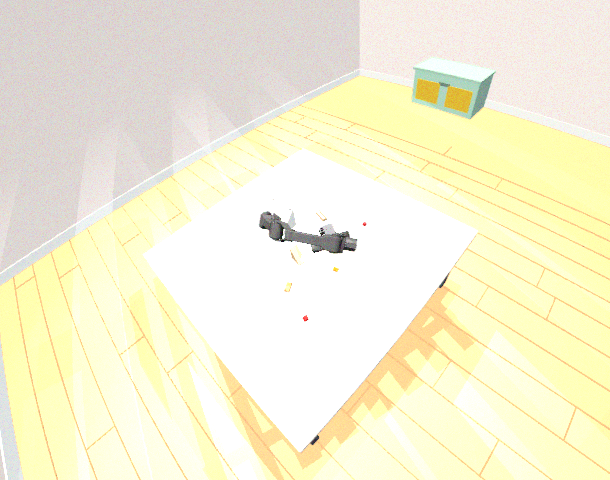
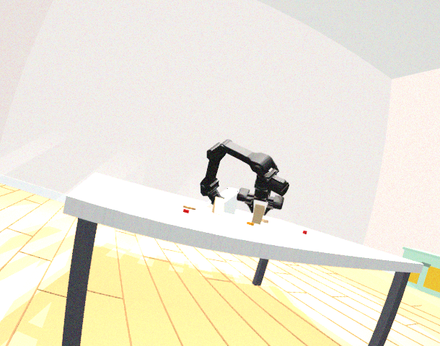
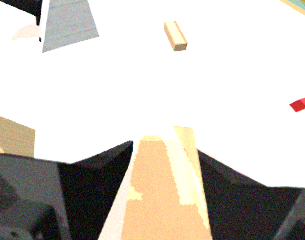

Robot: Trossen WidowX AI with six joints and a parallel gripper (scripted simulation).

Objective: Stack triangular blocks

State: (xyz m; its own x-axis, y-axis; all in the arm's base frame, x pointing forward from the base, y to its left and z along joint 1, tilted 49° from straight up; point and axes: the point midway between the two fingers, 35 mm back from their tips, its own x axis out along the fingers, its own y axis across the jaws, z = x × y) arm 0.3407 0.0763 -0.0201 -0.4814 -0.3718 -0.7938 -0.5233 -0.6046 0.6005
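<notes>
Right now my gripper tip is 10 mm below the tan triangular block and 10 mm short of it. Round my gripper tip: orange piece: 120 mm ahead, 80 mm to the right, 40 mm below; tan stick: 190 mm behind, 130 mm to the left, 30 mm below.
</notes>
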